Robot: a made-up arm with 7 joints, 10 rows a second.
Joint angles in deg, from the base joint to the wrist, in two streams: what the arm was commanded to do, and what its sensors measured. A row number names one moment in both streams.
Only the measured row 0 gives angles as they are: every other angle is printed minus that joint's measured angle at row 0.
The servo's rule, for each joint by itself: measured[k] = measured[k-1] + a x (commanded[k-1-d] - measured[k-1]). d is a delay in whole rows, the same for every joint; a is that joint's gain. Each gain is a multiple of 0.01, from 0.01 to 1. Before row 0 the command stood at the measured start. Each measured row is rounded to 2 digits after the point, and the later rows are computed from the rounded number. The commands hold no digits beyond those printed.
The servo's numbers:
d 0
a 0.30 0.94 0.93 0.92 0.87 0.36 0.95
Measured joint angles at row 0:
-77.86, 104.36, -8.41, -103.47, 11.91, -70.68, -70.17
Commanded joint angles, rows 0 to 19:
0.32, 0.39, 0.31, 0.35, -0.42, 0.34, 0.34
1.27, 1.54, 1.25, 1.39, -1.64, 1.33, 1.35
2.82, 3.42, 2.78, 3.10, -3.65, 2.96, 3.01
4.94, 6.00, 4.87, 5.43, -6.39, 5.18, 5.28
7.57, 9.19, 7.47, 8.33, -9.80, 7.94, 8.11
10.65, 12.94, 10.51, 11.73, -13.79, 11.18, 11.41
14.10, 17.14, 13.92, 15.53, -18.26, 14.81, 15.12
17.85, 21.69, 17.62, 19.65, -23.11, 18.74, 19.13
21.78, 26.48, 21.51, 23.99, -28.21, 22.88, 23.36
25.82, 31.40, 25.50, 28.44, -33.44, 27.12, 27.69
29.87, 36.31, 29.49, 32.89, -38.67, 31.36, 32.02
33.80, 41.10, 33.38, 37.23, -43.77, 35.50, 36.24
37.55, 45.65, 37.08, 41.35, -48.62, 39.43, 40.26
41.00, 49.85, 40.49, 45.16, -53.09, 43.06, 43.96
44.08, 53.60, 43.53, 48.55, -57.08, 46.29, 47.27
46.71, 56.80, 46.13, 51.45, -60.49, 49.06, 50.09
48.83, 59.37, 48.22, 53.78, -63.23, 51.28, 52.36
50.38, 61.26, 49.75, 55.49, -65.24, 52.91, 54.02
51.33, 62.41, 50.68, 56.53, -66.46, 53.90, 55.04
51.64, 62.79, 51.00, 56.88, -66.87, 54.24, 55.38
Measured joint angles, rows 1 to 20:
0.10, 0.37, 0.29, 0.32, -0.37, 0.12, 0.32
0.45, 1.47, 1.18, 1.30, -1.47, 0.56, 1.30
1.16, 3.30, 2.67, 2.96, -3.37, 1.42, 2.92
2.29, 5.84, 4.72, 5.23, -6.00, 2.77, 5.16
3.87, 8.99, 7.28, 8.08, -9.31, 4.63, 7.96
5.90, 12.70, 10.28, 11.44, -13.21, 6.99, 11.24
8.36, 16.87, 13.67, 15.20, -17.60, 9.81, 14.93
11.21, 21.40, 17.34, 19.29, -22.39, 13.02, 18.92
14.38, 26.18, 21.22, 23.61, -27.45, 16.57, 23.14
17.81, 31.09, 25.20, 28.05, -32.66, 20.37, 27.46
21.43, 36.00, 29.19, 32.50, -37.89, 24.33, 31.79
25.14, 40.79, 33.09, 36.85, -43.01, 28.35, 36.02
28.86, 45.36, 36.80, 40.99, -47.89, 32.34, 40.05
32.50, 49.58, 40.23, 44.83, -52.41, 36.20, 43.76
35.97, 53.36, 43.30, 48.25, -56.47, 39.83, 47.09
39.19, 56.59, 45.93, 51.19, -59.97, 43.15, 49.94
42.08, 59.20, 48.06, 53.57, -62.81, 46.08, 52.24
44.57, 61.14, 49.63, 55.34, -64.92, 48.54, 53.93
46.60, 62.33, 50.61, 56.43, -66.26, 50.47, 54.98
48.11, 62.76, 50.97, 56.84, -66.79, 51.83, 55.36

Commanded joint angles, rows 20 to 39:
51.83, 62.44, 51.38, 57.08, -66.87, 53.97, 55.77
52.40, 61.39, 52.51, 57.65, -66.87, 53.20, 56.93
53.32, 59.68, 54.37, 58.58, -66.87, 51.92, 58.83
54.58, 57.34, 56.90, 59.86, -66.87, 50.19, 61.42
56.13, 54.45, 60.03, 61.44, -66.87, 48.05, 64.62
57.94, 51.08, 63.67, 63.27, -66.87, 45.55, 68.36
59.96, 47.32, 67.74, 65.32, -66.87, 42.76, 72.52
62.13, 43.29, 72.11, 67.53, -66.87, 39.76, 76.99
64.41, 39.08, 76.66, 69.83, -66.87, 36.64, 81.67
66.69, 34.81, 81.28, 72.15, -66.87, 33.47, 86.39
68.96, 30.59, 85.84, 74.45, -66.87, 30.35, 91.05
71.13, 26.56, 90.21, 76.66, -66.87, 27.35, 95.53
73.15, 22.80, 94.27, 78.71, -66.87, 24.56, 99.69
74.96, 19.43, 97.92, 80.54, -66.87, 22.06, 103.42
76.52, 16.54, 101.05, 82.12, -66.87, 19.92, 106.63
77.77, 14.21, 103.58, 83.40, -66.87, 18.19, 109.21
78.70, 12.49, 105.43, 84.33, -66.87, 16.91, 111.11
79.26, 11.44, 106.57, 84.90, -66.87, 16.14, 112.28
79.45, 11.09, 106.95, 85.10, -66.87, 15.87, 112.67
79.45, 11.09, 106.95, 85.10, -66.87, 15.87, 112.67
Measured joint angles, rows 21 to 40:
49.23, 62.46, 51.35, 57.06, -66.86, 52.60, 55.75
50.18, 61.45, 52.43, 57.60, -66.87, 52.82, 56.87
51.12, 59.79, 54.23, 58.50, -66.87, 52.50, 58.73
52.16, 57.49, 56.71, 59.75, -66.87, 51.67, 61.29
53.35, 54.63, 59.80, 61.30, -66.87, 50.37, 64.45
54.73, 51.29, 63.40, 63.11, -66.87, 48.63, 68.16
56.30, 47.56, 67.44, 65.14, -66.87, 46.52, 72.30
58.05, 43.55, 71.78, 67.34, -66.87, 44.09, 76.76
59.96, 39.35, 76.32, 69.63, -66.87, 41.41, 81.42
61.98, 35.08, 80.93, 71.95, -66.87, 38.55, 86.14
64.07, 30.86, 85.50, 74.25, -66.87, 35.60, 90.80
66.19, 26.82, 89.88, 76.47, -66.87, 32.63, 95.29
68.28, 23.04, 93.96, 78.53, -66.87, 29.72, 99.47
70.28, 19.65, 97.64, 80.38, -66.87, 26.96, 103.22
72.15, 16.73, 100.81, 81.98, -66.87, 24.43, 106.46
73.84, 14.36, 103.39, 83.29, -66.87, 22.18, 109.07
75.30, 12.60, 105.29, 84.25, -66.87, 20.28, 111.01
76.49, 11.51, 106.48, 84.85, -66.87, 18.79, 112.22
77.38, 11.12, 106.92, 85.08, -66.87, 17.74, 112.65
78.00, 11.09, 106.95, 85.10, -66.87, 17.07, 112.67

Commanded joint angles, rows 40 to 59:
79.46, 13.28, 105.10, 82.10, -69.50, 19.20, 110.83
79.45, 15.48, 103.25, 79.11, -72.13, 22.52, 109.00
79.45, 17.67, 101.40, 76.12, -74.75, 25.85, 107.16
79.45, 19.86, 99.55, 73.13, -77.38, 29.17, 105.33
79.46, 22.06, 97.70, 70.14, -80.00, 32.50, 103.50
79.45, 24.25, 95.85, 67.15, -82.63, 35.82, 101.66
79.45, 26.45, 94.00, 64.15, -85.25, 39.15, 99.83
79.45, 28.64, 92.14, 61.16, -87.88, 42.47, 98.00
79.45, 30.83, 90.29, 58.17, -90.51, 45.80, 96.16
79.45, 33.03, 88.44, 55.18, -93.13, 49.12, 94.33
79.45, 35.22, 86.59, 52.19, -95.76, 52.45, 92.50
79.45, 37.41, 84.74, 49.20, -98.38, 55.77, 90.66
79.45, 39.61, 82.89, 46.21, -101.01, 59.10, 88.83
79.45, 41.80, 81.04, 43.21, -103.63, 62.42, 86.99
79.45, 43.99, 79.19, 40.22, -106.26, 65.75, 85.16
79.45, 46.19, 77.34, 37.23, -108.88, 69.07, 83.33
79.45, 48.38, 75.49, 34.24, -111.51, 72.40, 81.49
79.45, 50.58, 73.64, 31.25, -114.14, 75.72, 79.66
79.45, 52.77, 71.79, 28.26, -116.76, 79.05, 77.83
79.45, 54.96, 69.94, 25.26, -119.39, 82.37, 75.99
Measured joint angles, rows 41 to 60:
78.44, 13.15, 105.23, 82.34, -69.16, 17.84, 110.92
78.74, 15.34, 103.39, 79.37, -71.74, 19.52, 109.10
78.95, 17.53, 101.54, 76.38, -74.36, 21.80, 107.26
79.10, 19.72, 99.69, 73.39, -76.99, 24.45, 105.43
79.21, 21.92, 97.84, 70.40, -79.61, 27.35, 103.60
79.28, 24.11, 95.99, 67.41, -82.24, 30.40, 101.76
79.33, 26.31, 94.14, 64.41, -84.86, 33.55, 99.93
79.37, 28.50, 92.28, 61.42, -87.49, 36.76, 98.10
79.39, 30.69, 90.43, 58.43, -90.12, 40.01, 96.26
79.41, 32.89, 88.58, 55.44, -92.74, 43.29, 94.43
79.42, 35.08, 86.73, 52.45, -95.37, 46.59, 92.60
79.43, 37.27, 84.88, 49.46, -97.99, 49.89, 90.76
79.44, 39.47, 83.03, 46.47, -100.62, 53.21, 88.93
79.44, 41.66, 81.18, 43.47, -103.24, 56.53, 87.09
79.44, 43.85, 79.33, 40.48, -105.87, 59.85, 85.26
79.44, 46.05, 77.48, 37.49, -108.49, 63.17, 83.43
79.44, 48.24, 75.63, 34.50, -111.12, 66.49, 81.59
79.44, 50.44, 73.78, 31.51, -113.75, 69.81, 79.76
79.44, 52.63, 71.93, 28.52, -116.37, 73.14, 77.93
79.44, 54.82, 70.08, 25.52, -119.00, 76.46, 76.09

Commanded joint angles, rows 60 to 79:
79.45, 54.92, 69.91, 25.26, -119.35, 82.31, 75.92
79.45, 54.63, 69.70, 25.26, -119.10, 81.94, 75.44
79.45, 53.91, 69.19, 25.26, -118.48, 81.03, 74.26
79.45, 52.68, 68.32, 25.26, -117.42, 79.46, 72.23
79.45, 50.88, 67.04, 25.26, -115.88, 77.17, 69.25
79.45, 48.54, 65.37, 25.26, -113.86, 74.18, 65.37
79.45, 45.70, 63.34, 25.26, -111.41, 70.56, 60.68
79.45, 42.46, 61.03, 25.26, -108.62, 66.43, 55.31
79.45, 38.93, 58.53, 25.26, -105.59, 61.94, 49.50
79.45, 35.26, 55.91, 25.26, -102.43, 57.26, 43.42
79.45, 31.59, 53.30, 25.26, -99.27, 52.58, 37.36
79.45, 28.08, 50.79, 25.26, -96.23, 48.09, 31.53
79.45, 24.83, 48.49, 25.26, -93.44, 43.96, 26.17
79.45, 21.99, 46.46, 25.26, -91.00, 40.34, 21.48
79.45, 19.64, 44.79, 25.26, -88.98, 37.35, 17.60
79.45, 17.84, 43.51, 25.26, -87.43, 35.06, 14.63
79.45, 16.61, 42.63, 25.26, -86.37, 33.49, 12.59
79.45, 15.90, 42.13, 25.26, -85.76, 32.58, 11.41
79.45, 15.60, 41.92, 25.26, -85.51, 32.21, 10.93
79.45, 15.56, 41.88, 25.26, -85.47, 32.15, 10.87
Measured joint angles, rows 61 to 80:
79.44, 54.91, 69.92, 25.28, -119.30, 78.57, 75.93
79.44, 54.65, 69.72, 25.26, -119.13, 79.78, 75.46
79.44, 53.95, 69.23, 25.26, -118.56, 80.23, 74.32
79.44, 52.76, 68.38, 25.26, -117.57, 79.95, 72.33
79.44, 50.99, 67.13, 25.26, -116.10, 78.95, 69.40
79.44, 48.69, 65.49, 25.26, -114.15, 77.23, 65.57
79.44, 45.88, 63.49, 25.26, -111.77, 74.83, 60.92
79.44, 42.67, 61.20, 25.26, -109.03, 71.81, 55.59
79.44, 39.15, 58.72, 25.26, -106.04, 68.26, 49.80
79.44, 35.49, 56.11, 25.26, -102.90, 64.30, 43.74
79.44, 31.82, 53.50, 25.26, -99.74, 60.08, 37.68
79.44, 28.30, 50.98, 25.26, -96.69, 55.76, 31.84
79.44, 25.04, 48.66, 25.26, -93.86, 51.51, 26.45
79.44, 22.17, 46.61, 25.26, -91.37, 47.49, 21.73
79.44, 19.79, 44.92, 25.26, -89.29, 43.84, 17.81
79.44, 17.96, 43.61, 25.26, -87.67, 40.68, 14.79
79.44, 16.69, 42.70, 25.26, -86.54, 38.09, 12.70
79.44, 15.95, 42.17, 25.26, -85.86, 36.11, 11.47
79.44, 15.62, 41.94, 25.26, -85.56, 34.71, 10.96
79.44, 15.56, 41.88, 25.26, -85.48, 33.79, 10.87

